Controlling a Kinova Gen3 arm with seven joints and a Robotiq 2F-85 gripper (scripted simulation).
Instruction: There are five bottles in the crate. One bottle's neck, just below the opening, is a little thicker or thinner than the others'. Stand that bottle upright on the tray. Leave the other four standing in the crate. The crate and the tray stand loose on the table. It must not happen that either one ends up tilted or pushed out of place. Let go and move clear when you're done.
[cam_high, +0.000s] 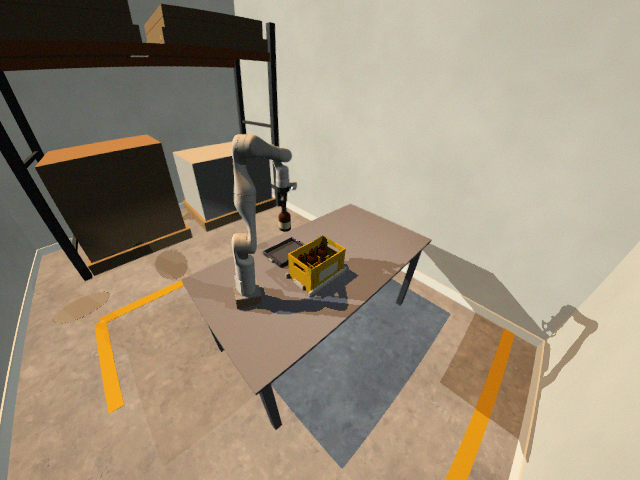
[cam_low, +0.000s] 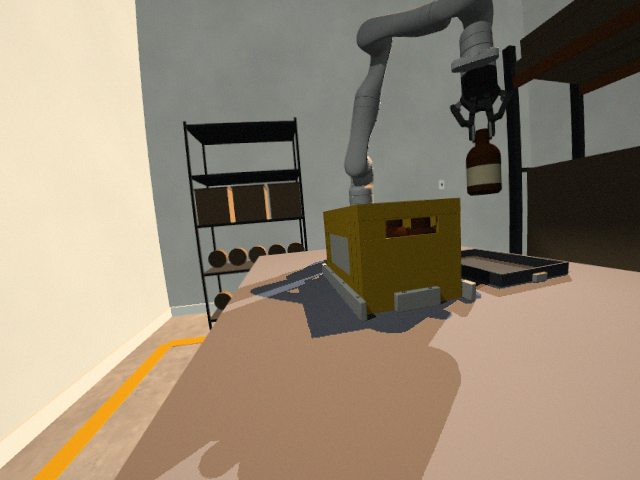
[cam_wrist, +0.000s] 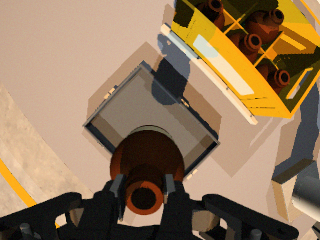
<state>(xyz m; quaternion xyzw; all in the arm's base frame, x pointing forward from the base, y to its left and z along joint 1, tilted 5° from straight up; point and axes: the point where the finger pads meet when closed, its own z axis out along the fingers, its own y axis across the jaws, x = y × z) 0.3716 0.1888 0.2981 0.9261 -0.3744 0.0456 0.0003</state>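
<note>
My hand is 70 mm above the brown bottle. From my hand the other things lie so: dark tray 320 mm below; yellow crate 290 mm to the right, 250 mm below.
</note>
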